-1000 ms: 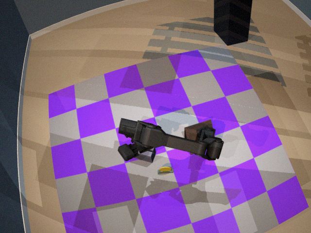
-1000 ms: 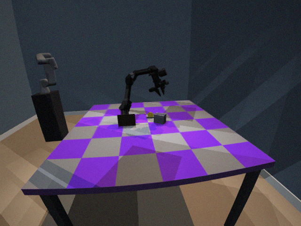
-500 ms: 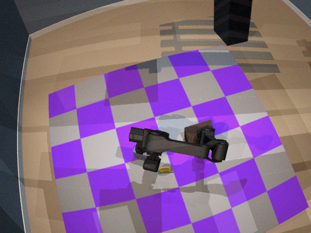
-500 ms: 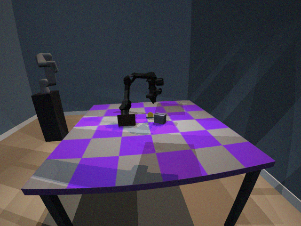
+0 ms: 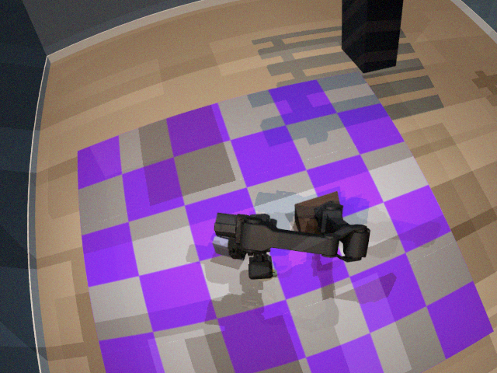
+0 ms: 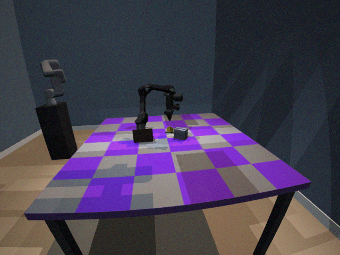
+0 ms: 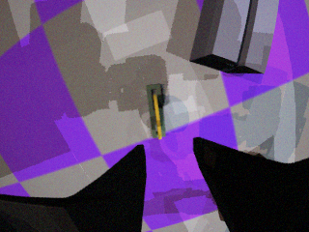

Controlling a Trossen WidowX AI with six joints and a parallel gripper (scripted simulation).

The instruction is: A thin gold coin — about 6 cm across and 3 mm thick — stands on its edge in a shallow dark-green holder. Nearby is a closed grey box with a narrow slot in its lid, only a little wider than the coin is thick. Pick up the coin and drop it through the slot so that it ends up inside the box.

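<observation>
Now: the gold coin 9 cm below my gripper tip.
</observation>
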